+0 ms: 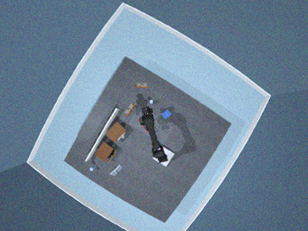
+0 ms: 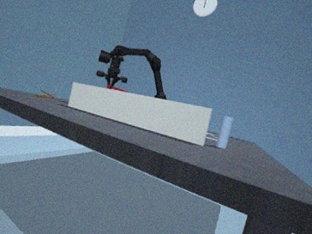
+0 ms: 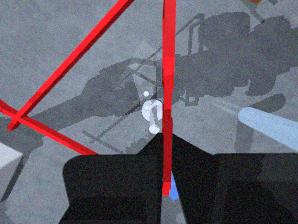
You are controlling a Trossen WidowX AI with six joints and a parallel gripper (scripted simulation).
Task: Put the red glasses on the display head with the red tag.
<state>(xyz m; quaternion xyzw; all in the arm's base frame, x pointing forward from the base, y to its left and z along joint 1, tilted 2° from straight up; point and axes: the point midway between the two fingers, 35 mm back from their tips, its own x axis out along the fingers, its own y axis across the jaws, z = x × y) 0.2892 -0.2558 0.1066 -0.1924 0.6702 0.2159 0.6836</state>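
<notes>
Right now the small white disc is 10 cm below my gripper tip and 1 cm behind it. The rest, counted from my gripper tip: long pale board (37 cm to the left, 32 cm ahead, 7 cm below); blue square (12 cm to the right, 12 cm below, 11 cm behind).
</notes>
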